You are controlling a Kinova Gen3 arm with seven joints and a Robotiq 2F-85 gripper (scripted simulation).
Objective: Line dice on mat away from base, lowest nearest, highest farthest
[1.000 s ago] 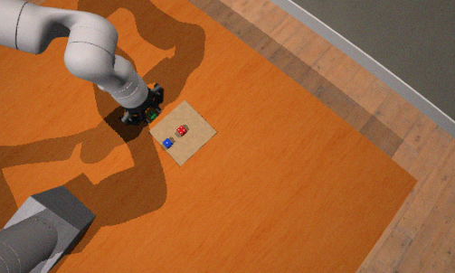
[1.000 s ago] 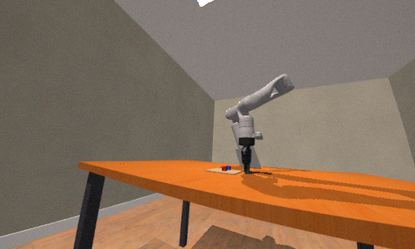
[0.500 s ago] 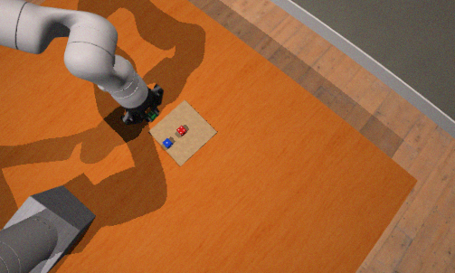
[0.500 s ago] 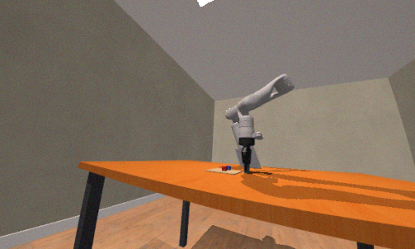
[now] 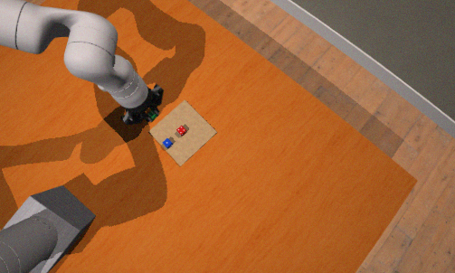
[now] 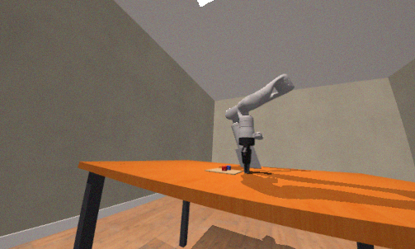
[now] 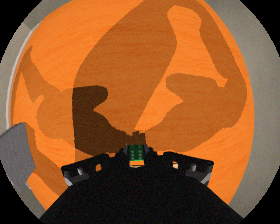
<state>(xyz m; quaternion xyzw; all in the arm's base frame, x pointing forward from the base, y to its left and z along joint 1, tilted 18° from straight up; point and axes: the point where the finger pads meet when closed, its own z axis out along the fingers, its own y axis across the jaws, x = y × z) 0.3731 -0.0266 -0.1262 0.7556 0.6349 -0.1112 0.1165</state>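
My hand is 100 mm to the left of the red die, 10 mm short of it and 10 mm above it. The rest, counted from my hand: green die (10 mm below); blue die (90 mm to the right, 40 mm behind, 10 mm below); tan mat (100 mm to the right, 20 mm below, 10 mm ahead).
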